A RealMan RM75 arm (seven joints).
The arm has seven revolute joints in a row. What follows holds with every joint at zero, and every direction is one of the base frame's.
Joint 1 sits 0.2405 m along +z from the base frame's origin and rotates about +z.
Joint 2 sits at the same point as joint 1 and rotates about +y.
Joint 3 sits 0.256 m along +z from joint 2 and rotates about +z.
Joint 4 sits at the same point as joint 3 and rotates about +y.
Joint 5 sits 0.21 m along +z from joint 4 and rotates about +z.
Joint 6 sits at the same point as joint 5 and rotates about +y.
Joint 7 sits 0.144 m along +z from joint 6 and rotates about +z.
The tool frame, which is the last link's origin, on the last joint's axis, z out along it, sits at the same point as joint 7; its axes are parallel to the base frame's.
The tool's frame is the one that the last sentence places.
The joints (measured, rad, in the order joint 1, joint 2, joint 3, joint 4, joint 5, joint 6, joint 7), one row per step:
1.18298 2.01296 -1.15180 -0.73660 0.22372 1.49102 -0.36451
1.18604 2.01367 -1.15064 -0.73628 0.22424 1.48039 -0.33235
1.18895 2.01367 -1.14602 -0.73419 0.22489 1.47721 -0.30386
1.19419 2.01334 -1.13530 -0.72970 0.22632 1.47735 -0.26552
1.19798 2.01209 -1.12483 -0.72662 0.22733 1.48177 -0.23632
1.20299 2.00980 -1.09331 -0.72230 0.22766 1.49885 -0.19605
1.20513 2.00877 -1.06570 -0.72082 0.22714 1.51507 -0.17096
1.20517 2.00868 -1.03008 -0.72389 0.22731 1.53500 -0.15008
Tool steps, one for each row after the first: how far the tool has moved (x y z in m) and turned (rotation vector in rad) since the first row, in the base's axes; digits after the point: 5 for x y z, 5 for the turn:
-0.00191 0.00165 -0.00037 0.02750 0.01128 -0.01408
-0.00298 0.00234 -0.00045 0.04825 0.02239 -0.03373
-0.00448 0.00283 -0.00043 0.07367 0.03997 -0.06544
-0.00532 0.00289 0.00019 0.09174 0.05365 -0.09355
-0.00577 0.00199 0.00215 0.11457 0.08209 -0.14781
-0.00565 0.00075 0.00372 0.12714 0.10431 -0.18901
-0.00555 -0.00089 0.00568 0.13733 0.13320 -0.23178

